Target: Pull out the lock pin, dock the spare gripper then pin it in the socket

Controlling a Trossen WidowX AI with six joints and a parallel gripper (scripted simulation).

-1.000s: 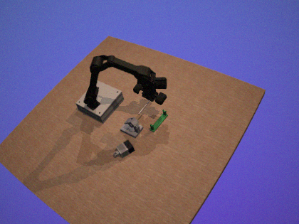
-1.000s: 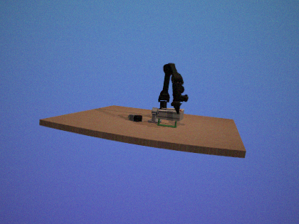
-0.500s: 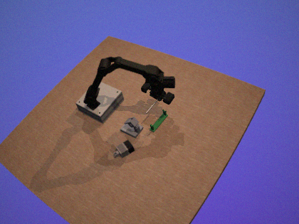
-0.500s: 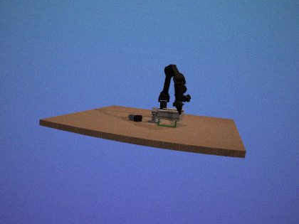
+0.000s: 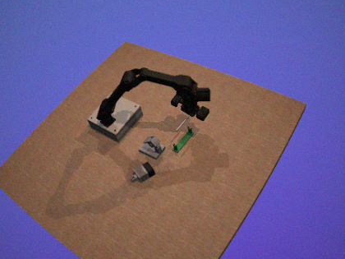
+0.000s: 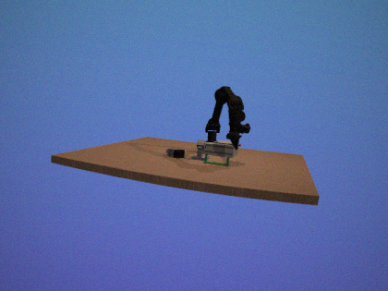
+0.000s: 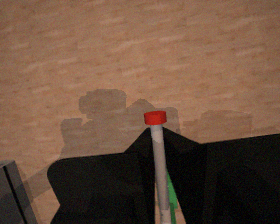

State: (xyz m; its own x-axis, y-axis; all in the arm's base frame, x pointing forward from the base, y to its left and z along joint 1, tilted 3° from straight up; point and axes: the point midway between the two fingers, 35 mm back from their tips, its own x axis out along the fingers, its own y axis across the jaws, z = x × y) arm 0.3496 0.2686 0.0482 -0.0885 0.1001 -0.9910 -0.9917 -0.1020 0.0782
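Right now my gripper tip is 20 mm short of the green rack, 100 mm to the left of it and 70 mm above it. Also, from my gripper tip: spare gripper 370 mm to the right, 70 mm below; grey mount 60 mm behind, 220 mm to the right, 40 mm below.
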